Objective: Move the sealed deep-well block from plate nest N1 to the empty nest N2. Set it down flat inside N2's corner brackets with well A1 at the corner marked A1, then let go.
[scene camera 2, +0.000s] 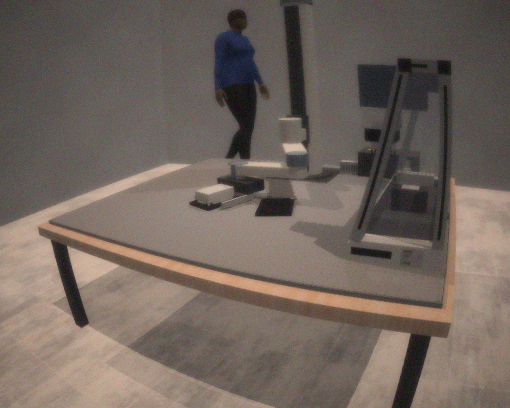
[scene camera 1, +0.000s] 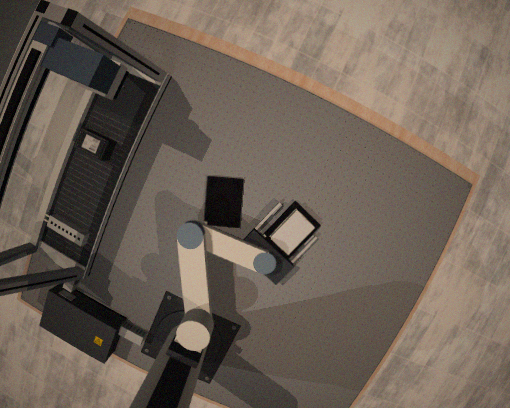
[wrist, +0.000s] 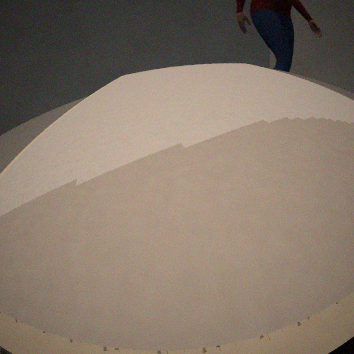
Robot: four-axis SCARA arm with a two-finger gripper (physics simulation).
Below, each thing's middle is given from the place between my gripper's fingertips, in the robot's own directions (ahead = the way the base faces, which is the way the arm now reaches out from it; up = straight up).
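Labels:
Counted from my hand: sealed deep-well block [scene camera 1: 292, 231], 4 cm behind, 2 cm above; black nest N2 [scene camera 1: 223, 201], 5 cm behind, 25 cm to the left, 1 cm below; dark control box [scene camera 1: 72, 321], 56 cm to the left, 71 cm behind, 4 cm above. Going by their middles, of the things named here the dark control box is the farthest from my hand.

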